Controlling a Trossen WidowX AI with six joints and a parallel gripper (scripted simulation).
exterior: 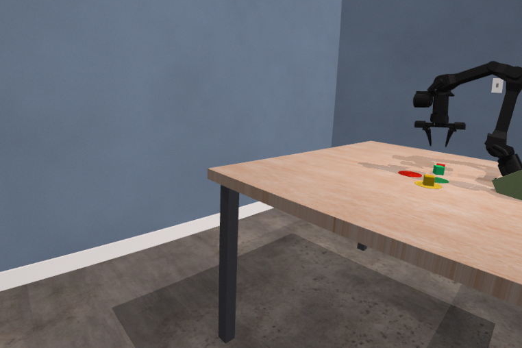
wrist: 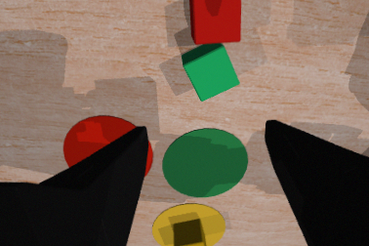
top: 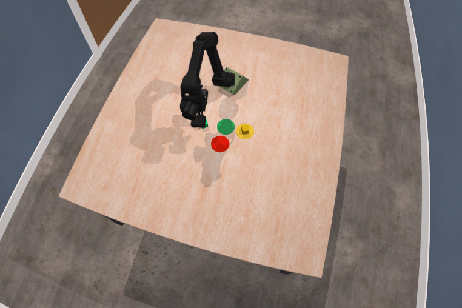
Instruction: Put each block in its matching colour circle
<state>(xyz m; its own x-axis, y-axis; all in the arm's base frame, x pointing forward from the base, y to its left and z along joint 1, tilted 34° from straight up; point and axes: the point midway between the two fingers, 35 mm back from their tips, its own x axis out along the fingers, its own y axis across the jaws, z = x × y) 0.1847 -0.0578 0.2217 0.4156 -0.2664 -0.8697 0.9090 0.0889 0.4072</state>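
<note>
My gripper is now 20 mm past the red block, 40 mm to the left of it and 130 mm above it. Round my hand: red circle (90 mm ahead, 80 mm to the left, 150 mm below); green block (20 mm behind, 130 mm below); green circle (10 mm behind, 110 mm to the left, 150 mm below).
</note>
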